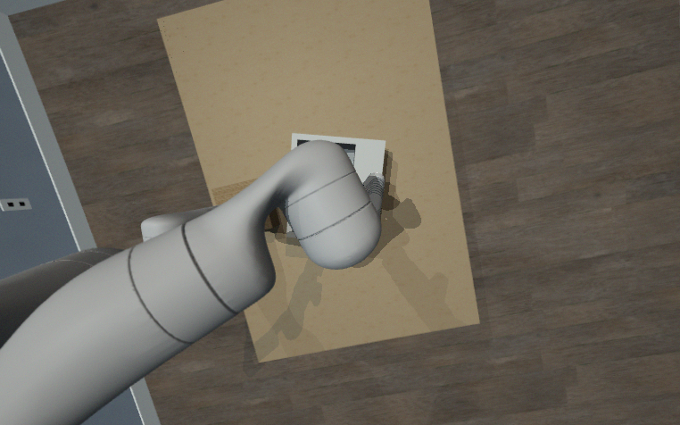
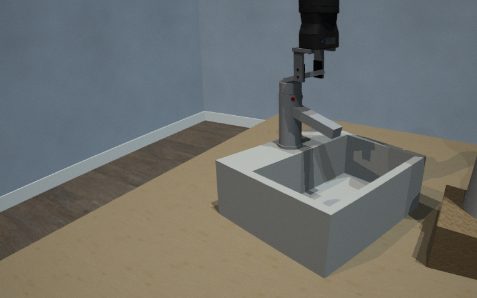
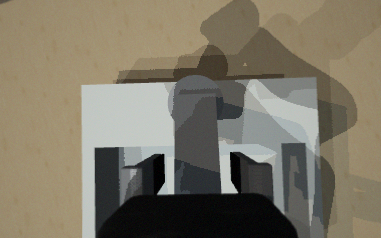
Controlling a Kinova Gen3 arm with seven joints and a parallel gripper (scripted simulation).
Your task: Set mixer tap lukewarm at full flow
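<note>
Right now my hand is 10 mm short of the flat lever, 10 mm to the left of it and 10 mm above it. The rest, counted from my hand: grey square sink (60 mm behind, 20 mm to the left, 250 mm below); then grey mixer tap (30 mm ahead, 10 mm to the right, 60 mm below).
</note>
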